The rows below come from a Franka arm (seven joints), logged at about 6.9 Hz.
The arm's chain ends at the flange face. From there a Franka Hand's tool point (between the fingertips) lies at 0.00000 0.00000 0.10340 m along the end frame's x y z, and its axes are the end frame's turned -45 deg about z.
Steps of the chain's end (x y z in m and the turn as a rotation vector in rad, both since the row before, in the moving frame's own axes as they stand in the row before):
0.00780 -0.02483 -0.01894 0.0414 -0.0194 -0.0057
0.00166 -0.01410 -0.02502 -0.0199 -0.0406 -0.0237
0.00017 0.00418 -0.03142 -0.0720 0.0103 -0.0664
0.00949 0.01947 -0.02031 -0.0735 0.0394 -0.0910
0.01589 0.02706 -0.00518 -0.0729 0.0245 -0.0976
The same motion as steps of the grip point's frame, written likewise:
0.02467 -0.01649 -0.01905 0.0430 0.0156 -0.0057
0.00670 -0.01026 -0.02513 0.0146 -0.0428 -0.0237
-0.00714 0.00923 -0.03169 -0.0582 -0.0436 -0.0664
-0.00917 0.02882 -0.02067 -0.0798 -0.0241 -0.0910
-0.01108 0.03765 -0.00549 -0.0689 -0.0342 -0.0976

